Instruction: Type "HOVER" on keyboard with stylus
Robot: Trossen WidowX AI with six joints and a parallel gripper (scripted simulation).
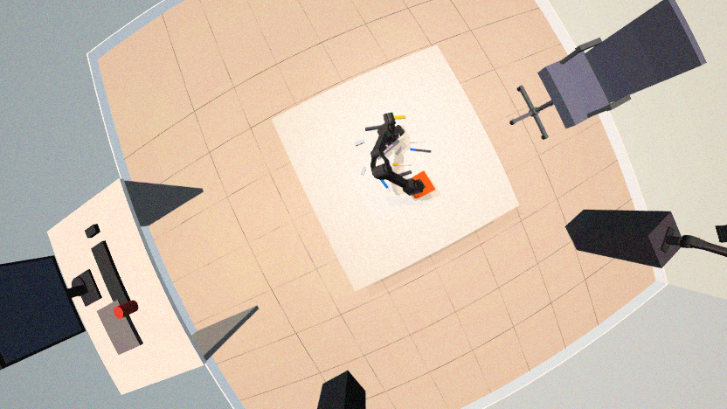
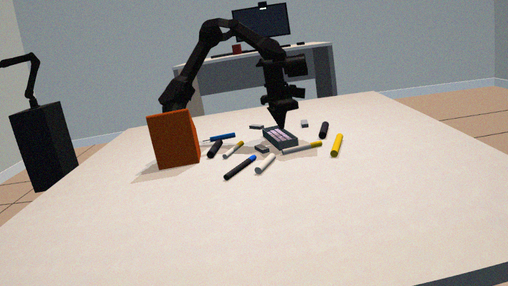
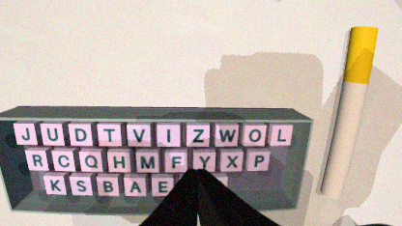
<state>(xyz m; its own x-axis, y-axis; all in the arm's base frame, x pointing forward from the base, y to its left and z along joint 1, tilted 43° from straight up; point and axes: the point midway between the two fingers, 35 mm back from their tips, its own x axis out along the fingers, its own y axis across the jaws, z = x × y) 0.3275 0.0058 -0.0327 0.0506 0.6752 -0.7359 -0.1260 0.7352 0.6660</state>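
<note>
Right now my gripper tip is 22 cm past the blue stylus, 16 cm to the right of it and 4 cm above it. From my gripper tip the other things lie so: black blue-capped pen 14 cm to the right, 14 cm behind, 4 cm below; then grey eraser 8 cm behind, 4 cm to the right, 4 cm below; then yellow marker 14 cm to the right, 12 cm ahead, 3 cm below.
</note>
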